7 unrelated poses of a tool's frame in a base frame.
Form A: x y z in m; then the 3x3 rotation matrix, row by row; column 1 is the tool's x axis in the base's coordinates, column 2 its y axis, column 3 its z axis. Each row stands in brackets.
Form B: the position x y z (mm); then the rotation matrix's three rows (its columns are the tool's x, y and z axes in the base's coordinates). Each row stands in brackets. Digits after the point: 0 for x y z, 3 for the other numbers.
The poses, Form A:
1: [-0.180 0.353 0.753], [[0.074 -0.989 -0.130], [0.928 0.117 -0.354], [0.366 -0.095 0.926]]
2: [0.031 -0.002 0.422], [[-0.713 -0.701 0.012], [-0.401 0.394 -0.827], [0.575 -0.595 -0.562]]
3: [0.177 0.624 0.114], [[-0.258 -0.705 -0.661], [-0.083 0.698 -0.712], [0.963 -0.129 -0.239]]
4: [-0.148 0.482 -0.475], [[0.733 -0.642 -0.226], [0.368 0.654 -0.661], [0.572 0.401 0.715]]
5: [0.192 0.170 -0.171], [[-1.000 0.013 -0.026], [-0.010 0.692 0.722], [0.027 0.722 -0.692]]
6: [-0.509 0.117 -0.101], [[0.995 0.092 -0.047], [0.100 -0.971 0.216], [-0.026 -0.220 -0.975]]
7: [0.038 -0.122 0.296], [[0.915 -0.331 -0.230], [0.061 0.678 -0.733], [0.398 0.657 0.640]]
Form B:
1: [-180 353 753], [[0.074 -0.989 -0.130], [0.928 0.117 -0.354], [0.366 -0.095 0.926]]
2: [31 -2 422], [[-0.713 -0.701 0.012], [-0.401 0.394 -0.827], [0.575 -0.595 -0.562]]
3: [177 624 114], [[-0.258 -0.705 -0.661], [-0.083 0.698 -0.712], [0.963 -0.129 -0.239]]
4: [-148 482 -475], [[0.733 -0.642 -0.226], [0.368 0.654 -0.661], [0.572 0.401 0.715]]
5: [192 170 -171], [[-1.000 0.013 -0.026], [-0.010 0.692 0.722], [0.027 0.722 -0.692]]
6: [-509 117 -101], [[0.995 0.092 -0.047], [0.100 -0.971 0.216], [-0.026 -0.220 -0.975]]
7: [38 -122 296], [[0.915 -0.331 -0.230], [0.061 0.678 -0.733], [0.398 0.657 0.640]]
